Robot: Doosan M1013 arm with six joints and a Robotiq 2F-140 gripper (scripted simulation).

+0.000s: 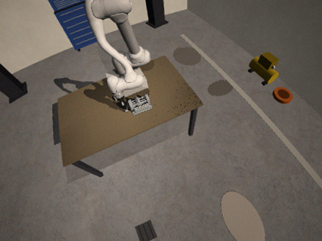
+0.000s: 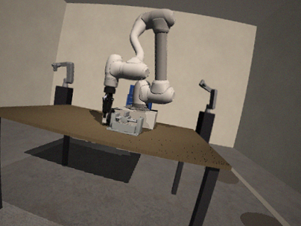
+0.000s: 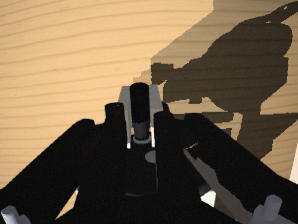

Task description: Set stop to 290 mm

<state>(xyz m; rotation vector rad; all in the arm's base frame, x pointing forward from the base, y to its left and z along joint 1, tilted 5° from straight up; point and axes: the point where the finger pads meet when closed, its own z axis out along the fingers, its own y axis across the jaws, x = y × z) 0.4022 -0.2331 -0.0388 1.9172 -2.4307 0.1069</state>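
Right now my hand is 30 mm short of the grey stop fixture, 140 mm to the right of it and 30 mm below it. From my hand the other things lie so: black handwheel handle 20 mm below.
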